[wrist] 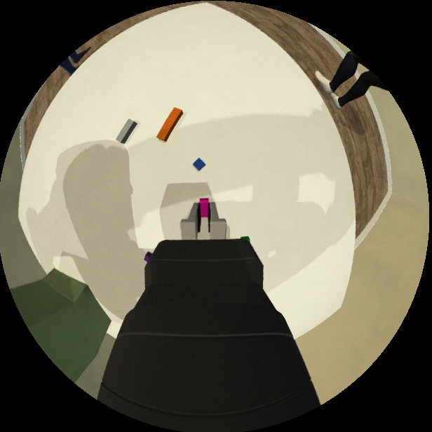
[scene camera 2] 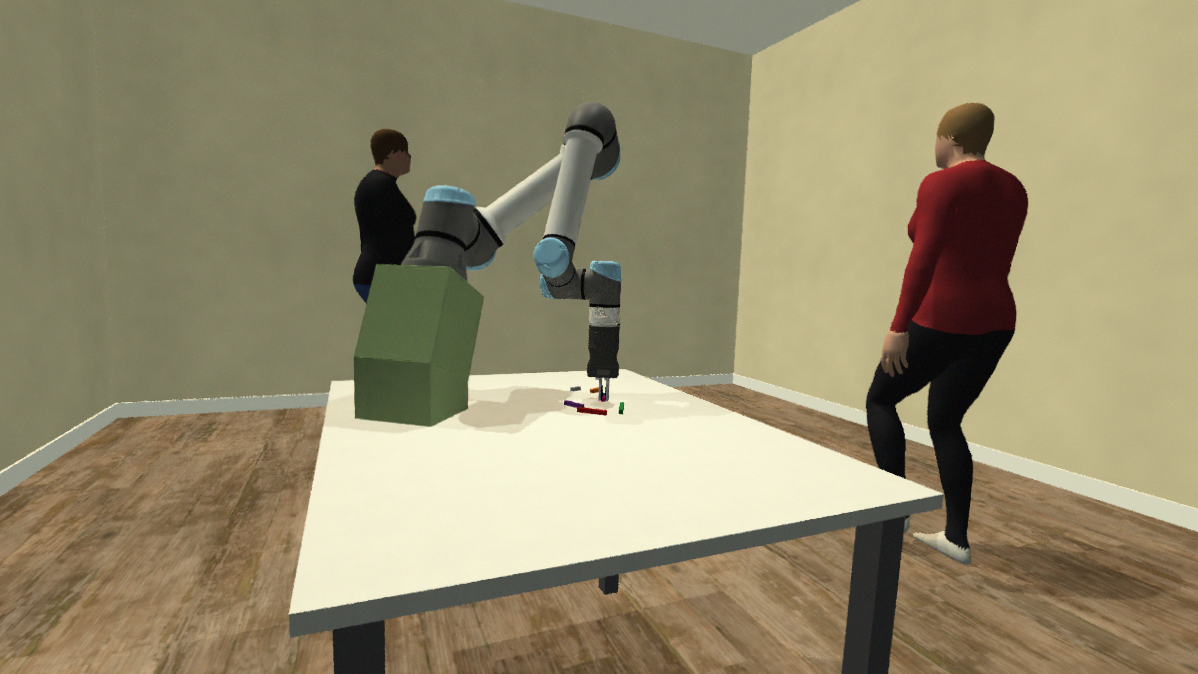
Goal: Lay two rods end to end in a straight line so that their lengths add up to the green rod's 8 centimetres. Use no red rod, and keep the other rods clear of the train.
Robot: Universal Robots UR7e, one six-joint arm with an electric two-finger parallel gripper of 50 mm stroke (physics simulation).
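Frame: origin at the arm's base, x ahead, y left, z up, level; centimetres.
Seen in the pictures: gripper, fingertip midpoint: (scene camera 2: 603,400); arm's base, origin of the base link: (scene camera 2: 432,281).
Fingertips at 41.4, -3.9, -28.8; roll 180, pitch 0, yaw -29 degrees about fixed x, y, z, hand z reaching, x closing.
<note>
Pixels of each thing's middle, then the offset from my fingertips to it, as dx, dy, dz. Level surfaces: height alone.
- green rod, body centre: (scene camera 2: 621,407) +1.1, -9.3, +0.2
- red rod, body centre: (scene camera 2: 591,411) -6.9, -10.9, +0.2
- purple rod, body centre: (scene camera 2: 573,404) -9.1, -3.9, +0.2
- white table, its level: dz -0.3
My gripper (scene camera 2: 604,397) (wrist: 204,211) is low at the table and shut on the magenta rod (wrist: 204,207), a short piece whose far part sticks out past the fingertips. The green rod (scene camera 2: 621,408) (wrist: 245,239) lies to the right of the gripper, mostly hidden by the gripper body in the wrist view. The red rod (scene camera 2: 592,411) lies on the near side. The purple rod (scene camera 2: 573,404) (wrist: 148,257) lies close to the red rod's left end. An orange rod (wrist: 170,124), a grey rod (wrist: 127,131) and a small blue piece (wrist: 199,164) lie beyond the gripper, apart from each other.
The white table (scene camera 2: 586,494) (wrist: 225,65) carries the rods. The green base block (scene camera 2: 410,343) (wrist: 65,320) of the arm stands at the left. A person in red (scene camera 2: 967,243) stands right of the table, and a person in black (scene camera 2: 383,217) stands behind the base.
</note>
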